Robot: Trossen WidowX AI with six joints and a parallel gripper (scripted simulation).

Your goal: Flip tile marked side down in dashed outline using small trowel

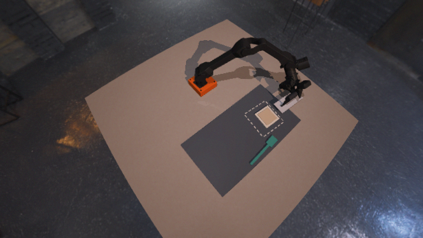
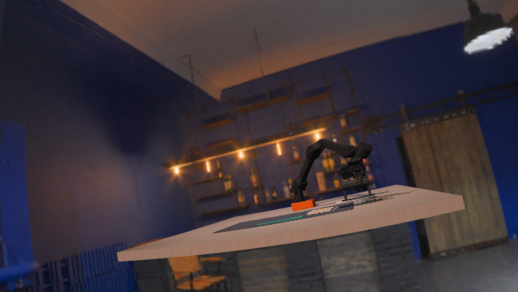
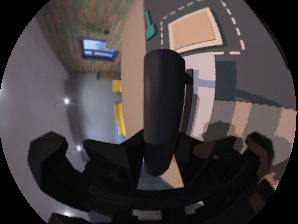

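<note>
Now: gripper tip 50 mm short of the small teal trowel, 350 mm to the left of it and 70 mm above it. Round my gripper tip: square tile (60 mm behind, 190 mm to the right, 70 mm below); then dark grey mat (90 mm behind, 360 mm to the right, 90 mm below).
</note>
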